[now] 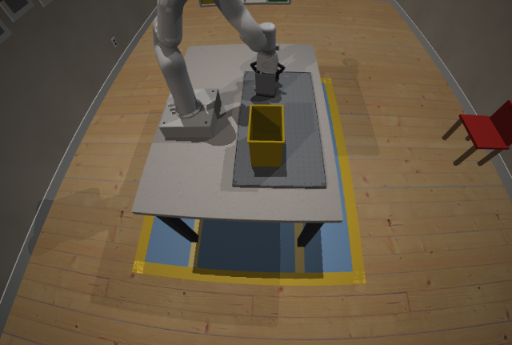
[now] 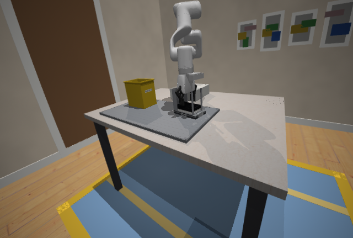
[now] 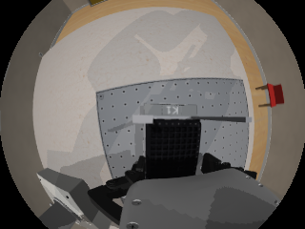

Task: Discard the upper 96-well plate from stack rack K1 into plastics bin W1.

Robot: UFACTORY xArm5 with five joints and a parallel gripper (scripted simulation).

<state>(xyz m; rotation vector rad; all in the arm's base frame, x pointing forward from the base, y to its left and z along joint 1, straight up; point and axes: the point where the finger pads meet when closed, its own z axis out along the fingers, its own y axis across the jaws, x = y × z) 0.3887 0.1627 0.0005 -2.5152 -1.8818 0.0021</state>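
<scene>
Now: the dark 96-well plate 30 mm below my hand. The rest, counted from my hand: yellow plastics bin W1 (50 mm behind, 390 mm to the right, 20 mm above); white well plate (40 mm below).
</scene>
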